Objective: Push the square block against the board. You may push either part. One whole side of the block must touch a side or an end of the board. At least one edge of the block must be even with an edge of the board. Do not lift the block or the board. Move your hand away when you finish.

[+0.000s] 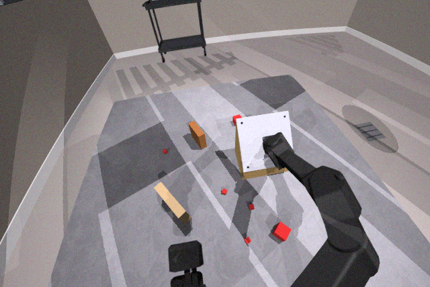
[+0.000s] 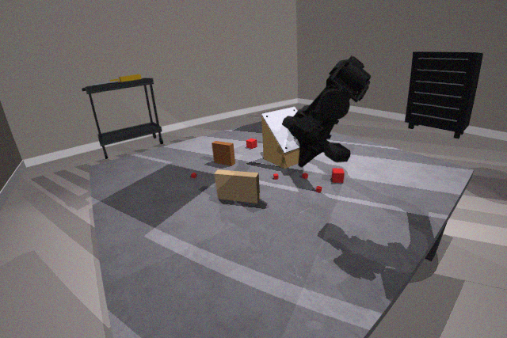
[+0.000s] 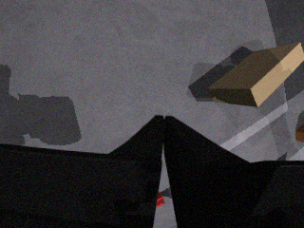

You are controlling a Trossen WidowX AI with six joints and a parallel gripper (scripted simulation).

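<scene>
My gripper tip is now 230 mm to the left of the pale tan board, 130 mm above it and 60 mm short of it. From my gripper tip the other things lie so: orange square block 520 mm to the right, 130 mm below, 60 mm behind.
</scene>
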